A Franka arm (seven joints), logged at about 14 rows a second.
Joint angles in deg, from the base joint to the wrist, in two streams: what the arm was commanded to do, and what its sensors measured. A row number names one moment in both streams.
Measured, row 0:
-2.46 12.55 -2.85 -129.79 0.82 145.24 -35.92
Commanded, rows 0 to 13:
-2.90 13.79 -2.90 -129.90 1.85 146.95 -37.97
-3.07 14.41 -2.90 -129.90 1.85 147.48 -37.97
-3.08 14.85 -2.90 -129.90 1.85 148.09 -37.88
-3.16 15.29 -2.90 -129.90 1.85 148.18 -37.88
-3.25 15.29 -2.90 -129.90 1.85 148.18 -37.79
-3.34 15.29 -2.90 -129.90 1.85 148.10 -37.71
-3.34 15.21 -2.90 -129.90 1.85 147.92 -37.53
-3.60 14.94 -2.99 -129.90 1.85 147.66 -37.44
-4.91 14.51 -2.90 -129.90 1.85 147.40 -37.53
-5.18 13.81 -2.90 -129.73 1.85 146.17 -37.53
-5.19 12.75 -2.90 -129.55 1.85 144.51 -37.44
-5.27 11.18 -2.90 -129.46 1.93 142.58 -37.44
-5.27 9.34 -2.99 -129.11 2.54 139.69 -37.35
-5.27 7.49 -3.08 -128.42 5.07 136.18 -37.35
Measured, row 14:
-5.04 12.49 -3.14 -128.76 1.78 142.05 -36.20
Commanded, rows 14 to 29:
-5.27 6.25 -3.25 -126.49 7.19 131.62 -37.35
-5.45 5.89 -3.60 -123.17 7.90 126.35 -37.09
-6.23 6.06 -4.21 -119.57 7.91 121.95 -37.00
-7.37 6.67 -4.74 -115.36 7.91 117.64 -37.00
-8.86 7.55 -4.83 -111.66 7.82 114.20 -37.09
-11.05 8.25 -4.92 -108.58 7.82 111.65 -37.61
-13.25 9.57 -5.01 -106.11 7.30 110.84 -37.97
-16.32 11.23 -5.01 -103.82 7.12 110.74 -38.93
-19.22 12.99 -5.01 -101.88 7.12 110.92 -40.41
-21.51 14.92 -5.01 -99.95 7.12 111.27 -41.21
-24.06 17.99 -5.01 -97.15 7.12 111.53 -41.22
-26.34 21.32 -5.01 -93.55 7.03 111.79 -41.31
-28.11 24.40 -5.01 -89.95 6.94 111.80 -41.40
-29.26 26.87 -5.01 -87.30 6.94 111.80 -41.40
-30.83 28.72 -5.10 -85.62 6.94 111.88 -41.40
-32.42 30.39 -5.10 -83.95 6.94 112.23 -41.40
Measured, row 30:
-29.86 25.57 -5.77 -90.50 6.67 113.06 -41.13
